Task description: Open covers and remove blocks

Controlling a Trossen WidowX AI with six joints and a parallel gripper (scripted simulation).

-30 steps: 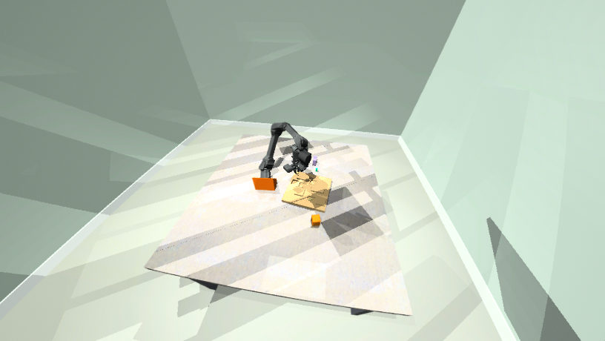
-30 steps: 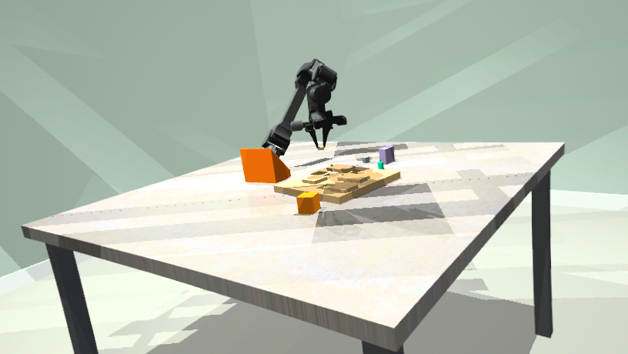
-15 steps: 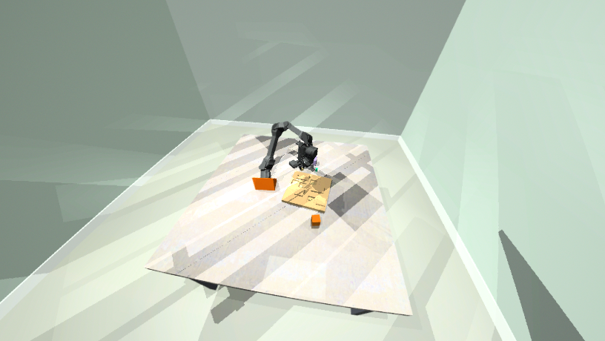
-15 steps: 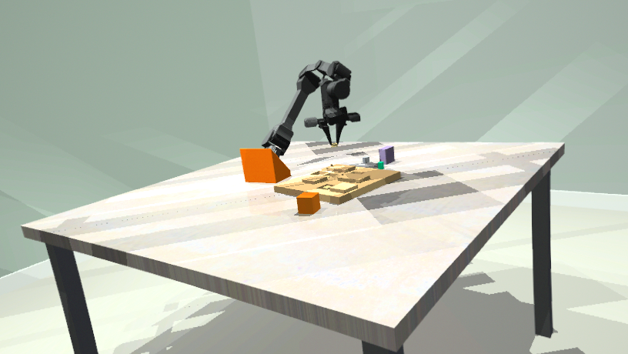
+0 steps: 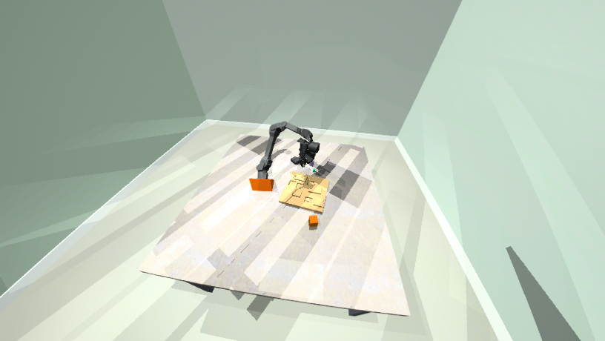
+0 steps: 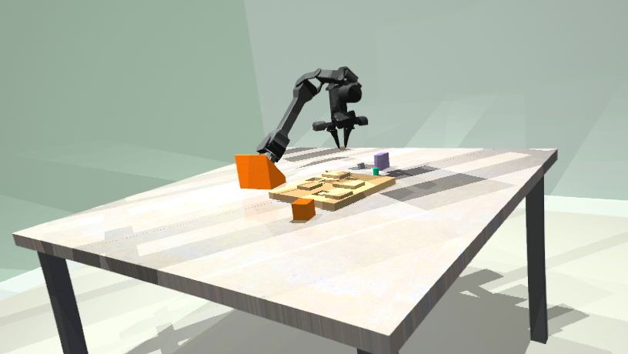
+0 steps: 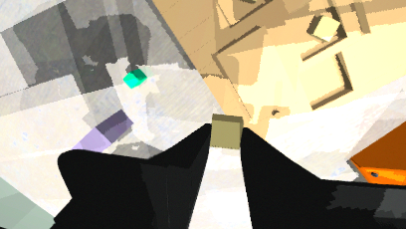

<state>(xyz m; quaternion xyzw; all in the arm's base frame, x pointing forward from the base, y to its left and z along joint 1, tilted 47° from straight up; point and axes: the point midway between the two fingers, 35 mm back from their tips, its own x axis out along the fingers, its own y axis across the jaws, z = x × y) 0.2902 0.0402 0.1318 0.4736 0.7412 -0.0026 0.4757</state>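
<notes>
Right now my gripper tip is 10 cm above the green block, 8 cm short of it and 7 cm to the right of it. The rest, counted from my gripper tip: grey block 16 cm to the left, 10 cm below, 3 cm behind; then purple block 16 cm to the left, 8 cm below, 6 cm ahead; then orange cube 39 cm to the right, 11 cm ahead, 9 cm below.
</notes>
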